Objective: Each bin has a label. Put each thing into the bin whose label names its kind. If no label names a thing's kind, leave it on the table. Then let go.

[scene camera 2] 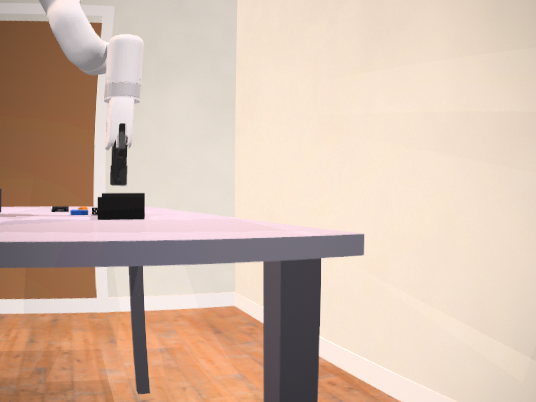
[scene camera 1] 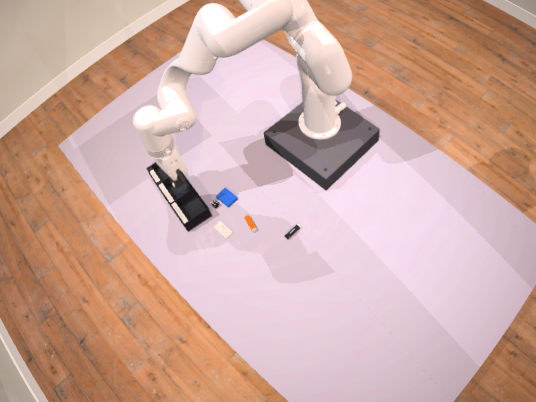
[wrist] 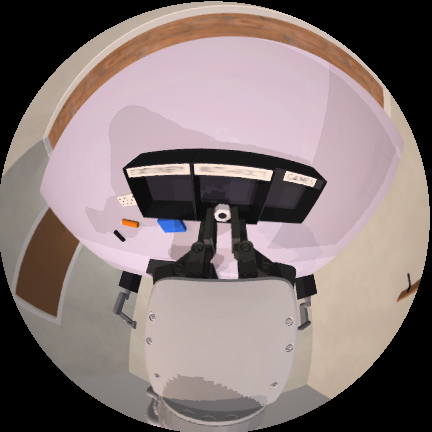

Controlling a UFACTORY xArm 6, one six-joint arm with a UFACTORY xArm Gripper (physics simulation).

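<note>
My gripper is shut on a pale hex nut with a dark hole. It is held above the black three-bin box, over the near side of the middle bin in the wrist view. The labels are STATIONERY and NUTS+BOLTS, both blurred, and GAMES. A black die, white domino and blue block lie beside the box.
An orange stick-like item and a small black bar lie farther from the box on the pale table. The arm's dark base stands behind them.
</note>
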